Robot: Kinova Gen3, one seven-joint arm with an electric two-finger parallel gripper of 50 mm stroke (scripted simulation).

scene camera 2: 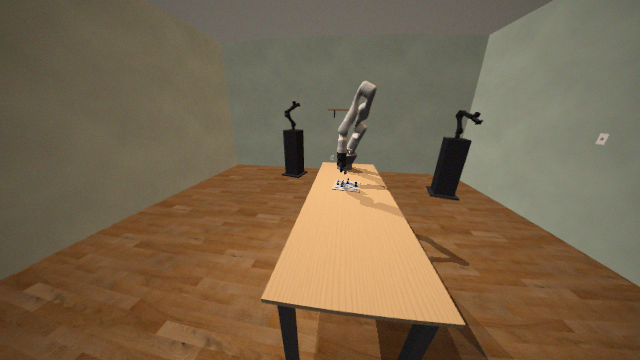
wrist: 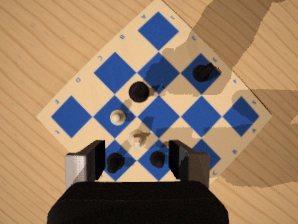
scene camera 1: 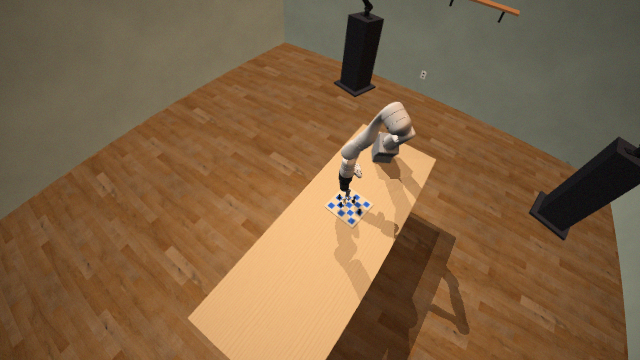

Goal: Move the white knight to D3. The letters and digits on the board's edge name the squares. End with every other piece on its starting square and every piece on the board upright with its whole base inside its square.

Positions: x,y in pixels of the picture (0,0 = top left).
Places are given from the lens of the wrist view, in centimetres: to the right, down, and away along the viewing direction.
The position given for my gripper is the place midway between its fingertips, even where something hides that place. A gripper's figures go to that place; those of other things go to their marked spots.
my gripper (wrist: 137,153): -1, 3, 18
chessboard (wrist: 220,116): 9, 0, 29
